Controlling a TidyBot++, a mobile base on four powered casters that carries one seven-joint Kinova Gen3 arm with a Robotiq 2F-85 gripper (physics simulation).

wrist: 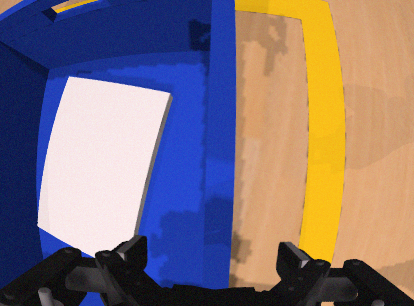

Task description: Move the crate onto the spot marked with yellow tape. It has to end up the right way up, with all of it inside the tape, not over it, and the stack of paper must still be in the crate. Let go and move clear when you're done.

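Frame: origin at the arm's base, x ahead, y left, z up, level; centimetres.
Seen in the pictures: gripper, fingertip midpoint: [212,254].
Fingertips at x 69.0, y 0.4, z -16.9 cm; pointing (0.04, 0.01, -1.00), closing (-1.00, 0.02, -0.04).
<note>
A point is followed by its place in that frame.
The blue crate [222,125] @[x 68.6, y -7.9, z -17.6 cm] stands upright at the left and centre of the wrist view. The white stack of paper [102,160] @[x 87.2, y -5.6, z -35.4 cm] lies flat on its floor, slightly turned. Yellow tape [326,125] @[x 50.0, y -12.9, z -39.6 cm] runs on the floor to the right of the crate's right wall, with a strip of wooden floor between them, and across the top. A bit of yellow also shows through the handle slot in the crate's far wall. The near and left sides of the tape are out of view. My gripper [212,254] @[x 69.0, y 0.4, z -16.9 cm] is open and empty, its fingers on either side of the crate's right wall in the view.
Light wooden floor [377,200] @[x 37.2, y 0.9, z -39.6 cm] lies to the right, outside the tape. The crate's far wall [135,35] @[x 82.0, y -24.9, z -31.6 cm] crosses the top left, and its left wall [17,150] @[x 105.9, y -6.8, z -32.1 cm] is at the left edge. Shadows fall on the crate and the floor.
</note>
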